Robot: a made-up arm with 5 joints.
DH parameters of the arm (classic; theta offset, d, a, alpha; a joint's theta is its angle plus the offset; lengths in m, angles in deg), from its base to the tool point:
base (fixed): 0 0.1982 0.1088 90
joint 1: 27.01 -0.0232 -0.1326 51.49
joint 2: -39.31 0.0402 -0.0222 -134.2
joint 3: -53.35 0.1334 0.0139 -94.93
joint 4: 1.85 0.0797 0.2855 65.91
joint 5: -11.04 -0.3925 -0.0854 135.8
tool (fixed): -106.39 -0.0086 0 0
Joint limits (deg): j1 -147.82..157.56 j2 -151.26..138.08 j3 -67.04..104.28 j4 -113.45..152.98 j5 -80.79..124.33
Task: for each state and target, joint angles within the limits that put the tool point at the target. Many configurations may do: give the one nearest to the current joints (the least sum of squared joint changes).
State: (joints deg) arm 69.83 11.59 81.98 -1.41 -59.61
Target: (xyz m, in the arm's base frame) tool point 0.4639 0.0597 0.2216
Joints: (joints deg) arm 74.52 20.92 64.45 11.26 -54.89
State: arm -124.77 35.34 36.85 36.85 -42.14
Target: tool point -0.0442 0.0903 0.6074
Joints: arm -139.97 42.89 22.48 55.12 -39.96
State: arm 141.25 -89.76 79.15 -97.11 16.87
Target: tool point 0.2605 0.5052 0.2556
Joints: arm 151.77 -98.45 64.31 -105.36 16.31
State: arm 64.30 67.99 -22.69 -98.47 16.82
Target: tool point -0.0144 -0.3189 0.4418
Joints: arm 32.72 24.91 1.96 -91.93 7.52
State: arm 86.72 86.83 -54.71 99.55 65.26
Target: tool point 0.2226 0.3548 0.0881
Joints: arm 70.38 66.93 -42.95 86.59 60.65
